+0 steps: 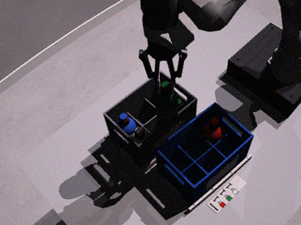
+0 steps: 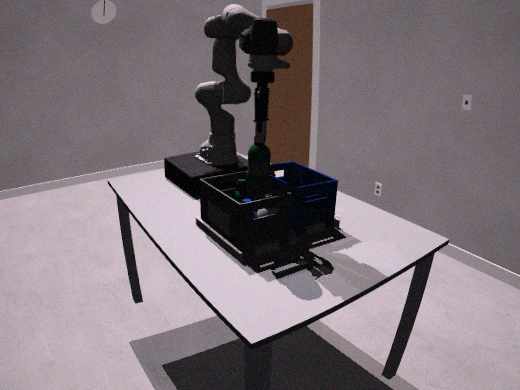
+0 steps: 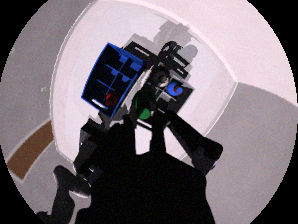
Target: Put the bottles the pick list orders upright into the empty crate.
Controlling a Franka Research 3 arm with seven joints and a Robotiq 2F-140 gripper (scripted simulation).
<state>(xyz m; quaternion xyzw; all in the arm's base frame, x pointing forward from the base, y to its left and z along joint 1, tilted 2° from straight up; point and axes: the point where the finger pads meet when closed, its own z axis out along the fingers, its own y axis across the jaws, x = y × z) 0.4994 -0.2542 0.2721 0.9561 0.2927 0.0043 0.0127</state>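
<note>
Now: hand 260 mm above the blue crate, 160 mm to the right of it and 10 mm short of it. Round my hand: black crate 260 mm below, 70 mm to the right; then white-labelled bottle 260 mm below, 90 mm ahead, 50 mm to the right; then blue-label bottle 260 mm below, 130 mm to the right, 70 mm ahead.
</note>
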